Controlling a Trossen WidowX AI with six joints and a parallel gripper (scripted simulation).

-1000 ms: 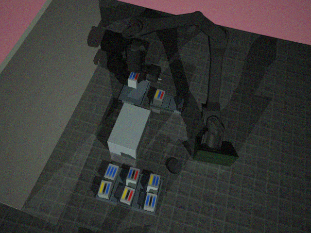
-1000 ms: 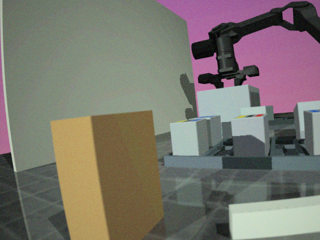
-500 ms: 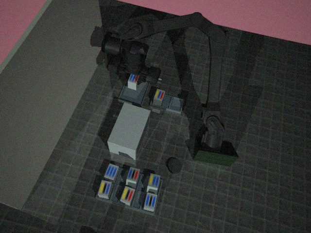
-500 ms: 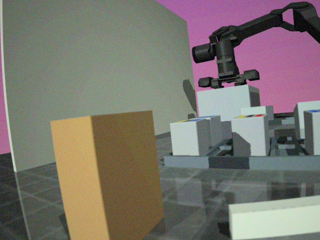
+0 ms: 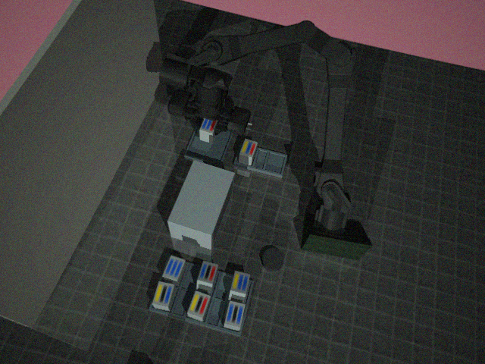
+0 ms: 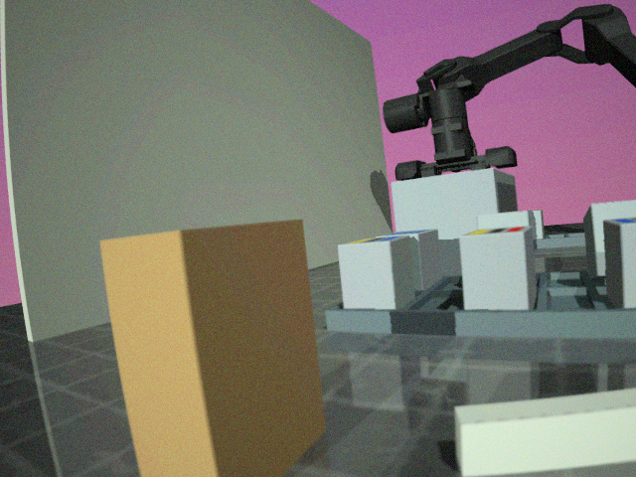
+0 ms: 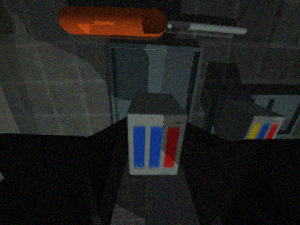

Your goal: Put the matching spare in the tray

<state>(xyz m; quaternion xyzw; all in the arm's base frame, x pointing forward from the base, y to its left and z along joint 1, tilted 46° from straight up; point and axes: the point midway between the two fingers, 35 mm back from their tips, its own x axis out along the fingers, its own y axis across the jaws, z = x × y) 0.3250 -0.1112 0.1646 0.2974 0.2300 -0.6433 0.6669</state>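
Now: gripper tip 5 cm above the grey tray. Also, from my gripper tip: mounted unit 4 cm behind, 21 cm to the left; then dark cylinder 22 cm behind, 27 cm to the left, 4 cm below; then grey wall panel 21 cm ahead, 18 cm to the left, 18 cm above.
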